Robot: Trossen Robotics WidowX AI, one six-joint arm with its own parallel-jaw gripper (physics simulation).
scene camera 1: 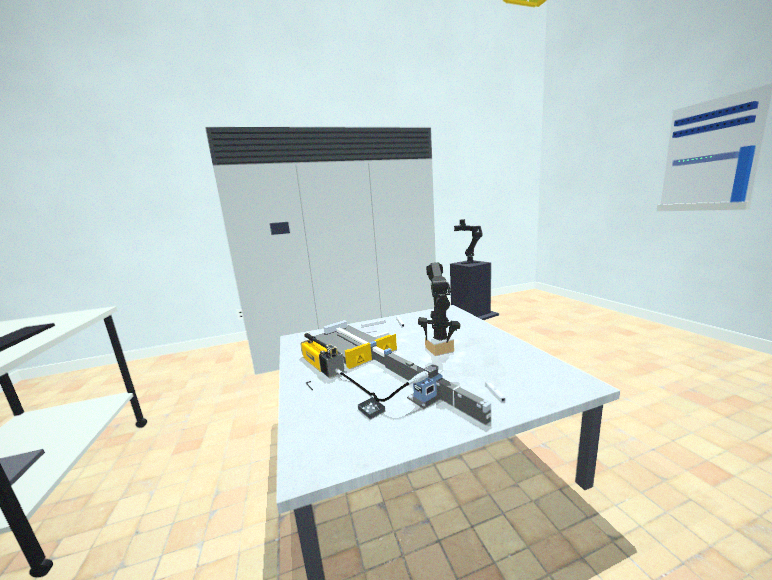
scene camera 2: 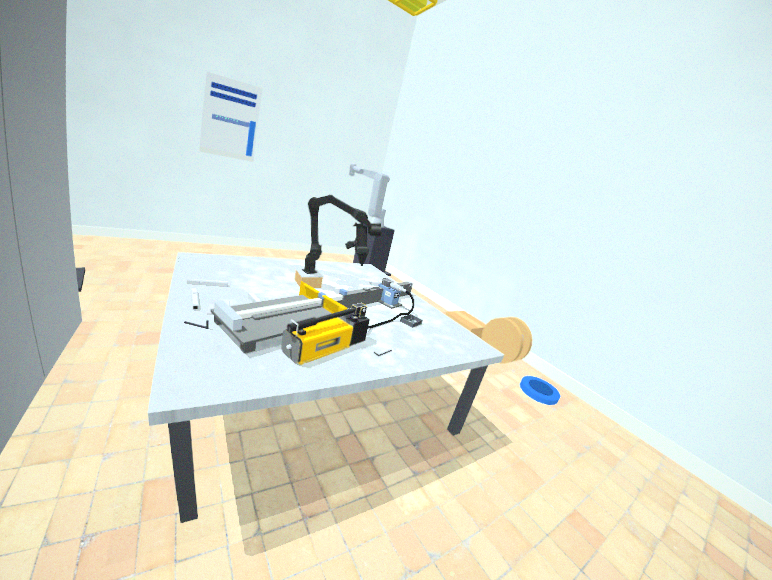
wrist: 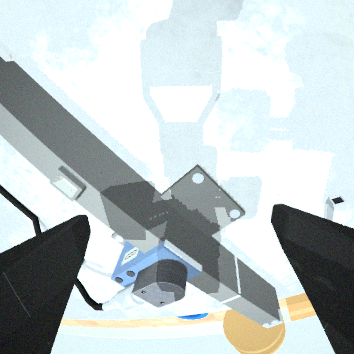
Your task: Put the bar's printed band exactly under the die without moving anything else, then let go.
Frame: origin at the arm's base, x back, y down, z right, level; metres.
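Seen in the pictures: gripper, fingertip midpoint: [scene camera 1: 436,341] [scene camera 2: 361,265] [wrist: 180,219]; arm's base, origin of the base link: [scene camera 1: 440,337] [scene camera 2: 309,271].
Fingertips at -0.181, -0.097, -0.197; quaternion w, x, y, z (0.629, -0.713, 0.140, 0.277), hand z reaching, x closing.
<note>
Pixels of each thing's middle, then the offset from my fingertips to it, as dx, dy, dz. "pt": a spot on its surface instead.
- blue head, surface spot: [wrist: 142,264] pt -0.130, +0.077, -0.085
- thin white printed band, surface spot: [wrist: 237,274] pt -0.070, +0.124, -0.222
- dark rounded block, body centre: [wrist: 148,289] [scene camera 1: 427,373] [scene camera 2: 390,284] -0.140, +0.060, -0.111
- yellow motor unit, body centre: [scene camera 2: 328,330] [scene camera 1: 320,352] -0.416, +0.099, +0.451
- small dark tray, surface spot: [scene camera 1: 371,407] pt -0.371, +0.163, -0.044
- white piece, body centre: [wrist: 333,230] [scene camera 1: 494,391] +0.090, +0.155, -0.256
The long dark grey bar [scene camera 1: 464,403] [scene camera 2: 361,295] [wrist: 70,127] lies across the table and passes by the blue head [scene camera 1: 425,390] [scene camera 2: 388,295] [wrist: 142,264]. A thin white printed band [wrist: 237,274] crosses the bar between the blue head and its near end. A dark rounded block [wrist: 160,282] sits on the blue head. I cannot make out the die itself. My gripper [scene camera 2: 361,261] [wrist: 180,219] is open and empty, above the bar. In the wrist view its fingertips are on either side of the bar and blue head, well apart from each other.
A yellow motor unit [scene camera 1: 312,355] [scene camera 2: 324,339] and yellow guard plates [scene camera 1: 358,357] stand at the bar's far end. A black cable [scene camera 1: 355,384] [wrist: 35,220] runs past a small dark tray [scene camera 1: 371,407] [scene camera 2: 411,320]. A white piece [scene camera 1: 495,391] lies beside the bar.
</note>
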